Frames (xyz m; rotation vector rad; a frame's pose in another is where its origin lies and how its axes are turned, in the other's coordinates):
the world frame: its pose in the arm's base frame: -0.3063 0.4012 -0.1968 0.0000 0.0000 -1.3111
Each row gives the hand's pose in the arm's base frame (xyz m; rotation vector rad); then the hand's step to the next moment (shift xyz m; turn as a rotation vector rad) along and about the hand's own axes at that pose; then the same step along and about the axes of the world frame.
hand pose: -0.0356 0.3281 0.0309 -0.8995 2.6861 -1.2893
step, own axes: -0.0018 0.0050 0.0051 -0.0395 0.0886 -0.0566
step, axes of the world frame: 0.0003 0.0003 -0.0074 -0.1066 0.0022 -0.0354
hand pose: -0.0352 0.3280 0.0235 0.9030 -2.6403 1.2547
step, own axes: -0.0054 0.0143 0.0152 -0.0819 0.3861 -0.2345
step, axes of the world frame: 0.0013 -0.0011 -0.0215 -0.4329 -0.0733 -0.1341
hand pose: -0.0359 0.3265 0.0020 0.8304 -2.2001 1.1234
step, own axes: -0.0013 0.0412 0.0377 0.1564 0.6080 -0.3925
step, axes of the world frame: 0.0026 -0.0373 -0.0415 -0.6714 -0.3122 -0.0035
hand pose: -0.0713 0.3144 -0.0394 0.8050 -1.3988 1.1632
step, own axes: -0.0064 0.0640 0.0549 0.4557 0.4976 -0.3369
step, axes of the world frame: 0.0138 -0.0820 -0.0155 -0.6198 -0.2915 0.3156
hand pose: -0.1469 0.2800 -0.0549 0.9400 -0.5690 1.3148
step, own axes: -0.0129 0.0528 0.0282 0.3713 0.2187 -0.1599
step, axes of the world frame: 0.0178 -0.0558 0.0178 -0.3647 -0.0698 0.2709
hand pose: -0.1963 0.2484 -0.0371 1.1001 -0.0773 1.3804
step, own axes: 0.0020 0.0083 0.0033 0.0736 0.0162 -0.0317
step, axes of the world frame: 0.0011 -0.0048 0.0077 -0.0718 0.0085 0.0382
